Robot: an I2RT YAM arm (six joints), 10 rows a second.
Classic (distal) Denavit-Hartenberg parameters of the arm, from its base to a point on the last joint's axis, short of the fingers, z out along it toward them. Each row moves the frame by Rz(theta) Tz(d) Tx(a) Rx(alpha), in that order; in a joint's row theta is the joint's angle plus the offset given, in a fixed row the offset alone. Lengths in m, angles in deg.
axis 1: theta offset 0, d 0.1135, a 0.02, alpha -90
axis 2: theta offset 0, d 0, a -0.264, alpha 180
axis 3: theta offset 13.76, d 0, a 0.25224, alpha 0
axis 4: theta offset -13.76, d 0, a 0.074, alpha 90
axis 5: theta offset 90, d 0, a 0, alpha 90
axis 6: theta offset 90, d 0.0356, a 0, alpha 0
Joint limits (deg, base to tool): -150..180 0..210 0..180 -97..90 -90..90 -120..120
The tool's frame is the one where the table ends.
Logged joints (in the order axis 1, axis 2, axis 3, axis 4, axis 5, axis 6), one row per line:
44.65, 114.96, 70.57, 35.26, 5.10, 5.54
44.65, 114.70, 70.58, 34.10, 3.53, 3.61
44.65, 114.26, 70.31, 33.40, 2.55, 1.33
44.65, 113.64, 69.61, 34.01, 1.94, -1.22
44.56, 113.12, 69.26, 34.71, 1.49, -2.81
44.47, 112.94, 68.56, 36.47, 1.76, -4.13
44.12, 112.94, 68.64, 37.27, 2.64, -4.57
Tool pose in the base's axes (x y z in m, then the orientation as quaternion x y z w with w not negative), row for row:
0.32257, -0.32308, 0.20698, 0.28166, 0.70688, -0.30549, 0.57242
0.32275, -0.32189, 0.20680, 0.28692, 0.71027, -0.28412, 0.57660
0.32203, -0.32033, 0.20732, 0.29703, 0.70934, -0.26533, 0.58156
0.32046, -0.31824, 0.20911, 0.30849, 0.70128, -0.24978, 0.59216
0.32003, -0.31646, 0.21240, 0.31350, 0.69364, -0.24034, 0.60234
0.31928, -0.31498, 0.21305, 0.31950, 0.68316, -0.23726, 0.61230
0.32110, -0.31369, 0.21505, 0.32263, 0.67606, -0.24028, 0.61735
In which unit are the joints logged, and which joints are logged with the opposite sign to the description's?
The joints are logged in degrees. Opposite sign: axis 1, axis 6.
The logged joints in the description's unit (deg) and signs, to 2 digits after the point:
-44.65, 114.96, 70.57, 35.26, 5.10, -5.54
-44.65, 114.70, 70.58, 34.10, 3.53, -3.61
-44.65, 114.26, 70.31, 33.40, 2.55, -1.33
-44.65, 113.64, 69.61, 34.01, 1.94, 1.22
-44.56, 113.12, 69.26, 34.71, 1.49, 2.81
-44.47, 112.94, 68.56, 36.47, 1.76, 4.13
-44.12, 112.94, 68.64, 37.27, 2.64, 4.57

